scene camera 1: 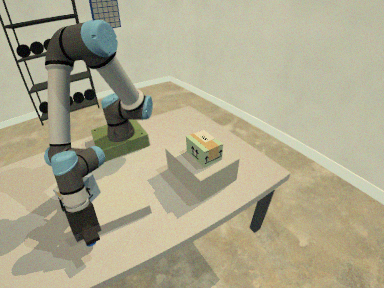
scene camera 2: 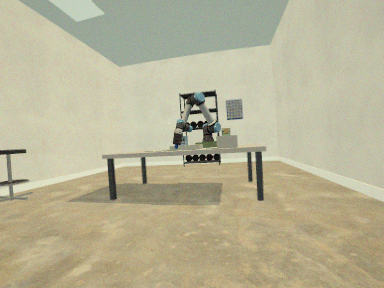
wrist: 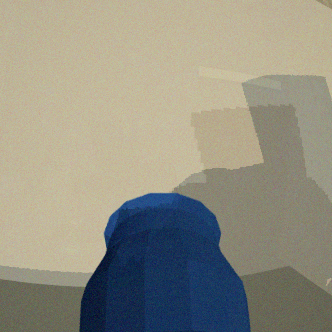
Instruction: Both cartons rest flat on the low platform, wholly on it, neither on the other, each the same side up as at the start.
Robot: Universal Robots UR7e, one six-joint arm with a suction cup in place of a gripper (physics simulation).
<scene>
My suction cup (wrist: 162,259) carries nothing. The cup is 17 cm from the middle of a low platform (scene camera 1: 121,201), level with it.
The low platform shows as well in the wrist view (wrist: 281,292).
</scene>
